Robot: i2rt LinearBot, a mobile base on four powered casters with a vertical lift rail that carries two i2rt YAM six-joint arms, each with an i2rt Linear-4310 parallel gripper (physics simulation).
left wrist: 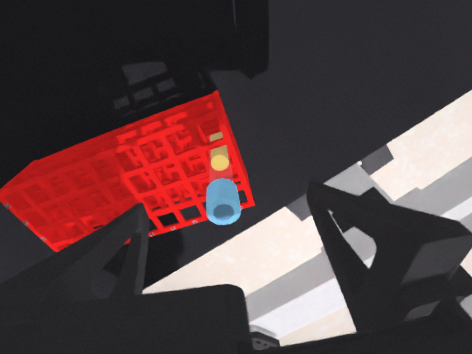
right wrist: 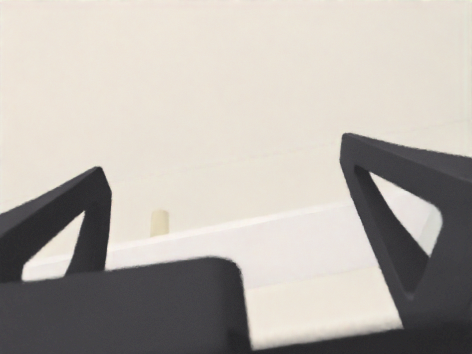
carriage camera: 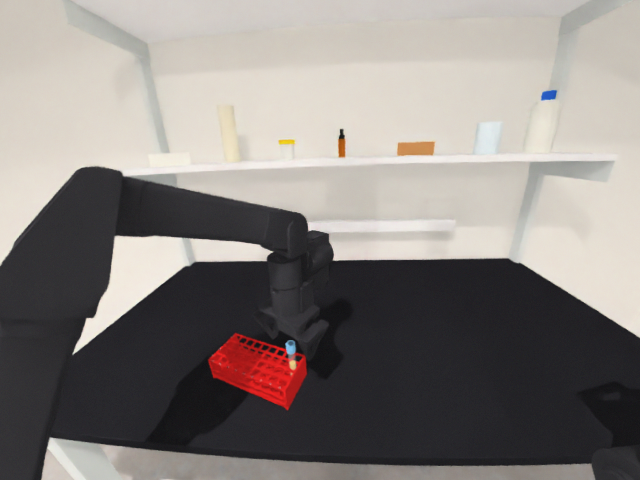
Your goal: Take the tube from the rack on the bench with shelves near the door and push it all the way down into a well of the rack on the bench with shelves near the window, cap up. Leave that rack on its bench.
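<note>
A tube with a blue cap and yellow contents stands cap up in a corner well at the right end of the red rack. The rack sits on the black bench top, left of centre. My left gripper is open and empty, pointing down close to the rack's right end. In the left wrist view the cap lies between the lines of its spread fingers, touching neither. My right gripper is open and empty, facing the wall, away from the rack.
A shelf above the bench holds a tall beige cylinder, a yellow-lidded jar, an amber bottle, an orange box, a pale blue beaker and a blue-capped bottle. Uprights stand at both sides.
</note>
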